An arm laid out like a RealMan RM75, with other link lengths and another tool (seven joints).
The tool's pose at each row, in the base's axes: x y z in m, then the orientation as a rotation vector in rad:
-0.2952, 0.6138, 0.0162, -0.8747, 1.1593, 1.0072
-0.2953, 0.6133, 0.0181, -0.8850, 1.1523, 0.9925
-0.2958, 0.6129, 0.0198, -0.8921, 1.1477, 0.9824
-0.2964, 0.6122, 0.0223, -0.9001, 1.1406, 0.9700
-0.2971, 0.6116, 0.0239, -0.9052, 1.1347, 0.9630
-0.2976, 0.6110, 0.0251, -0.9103, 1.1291, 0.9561
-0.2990, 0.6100, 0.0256, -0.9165, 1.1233, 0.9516
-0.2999, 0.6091, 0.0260, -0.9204, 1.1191, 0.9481
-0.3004, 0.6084, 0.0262, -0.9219, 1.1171, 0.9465
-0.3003, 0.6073, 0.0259, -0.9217, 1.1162, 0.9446
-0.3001, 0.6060, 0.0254, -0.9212, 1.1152, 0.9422
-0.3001, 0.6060, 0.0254, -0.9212, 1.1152, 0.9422
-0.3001, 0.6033, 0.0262, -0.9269, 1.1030, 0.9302
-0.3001, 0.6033, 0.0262, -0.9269, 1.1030, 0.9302
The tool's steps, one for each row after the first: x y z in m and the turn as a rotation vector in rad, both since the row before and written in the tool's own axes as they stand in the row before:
-0.0020, -0.0001, -0.0001, -0.0002, 0.0027, -0.0171
-0.0018, 0.0002, -0.0002, -0.0001, 0.0021, -0.0116
-0.0026, 0.0002, -0.0004, 0.0000, 0.0012, -0.0148
-0.0018, 0.0003, -0.0005, -0.0009, -0.0004, -0.0095
-0.0013, 0.0002, -0.0005, -0.0009, -0.0002, -0.0092
-0.0009, 0.0009, -0.0013, -0.0030, -0.0003, -0.0080
-0.0007, 0.0005, -0.0010, -0.0017, -0.0004, -0.0058
-0.0004, 0.0002, -0.0008, -0.0006, -0.0004, -0.0026
0.0002, -0.0004, -0.0011, 0.0010, -0.0004, -0.0017
0.0003, -0.0006, -0.0012, 0.0015, -0.0005, -0.0020
0.0000, 0.0000, 0.0000, 0.0000, 0.0000, 0.0000
-0.0012, -0.0010, -0.0024, 0.0000, -0.0037, -0.0163
0.0000, 0.0000, 0.0000, 0.0000, 0.0000, 0.0000

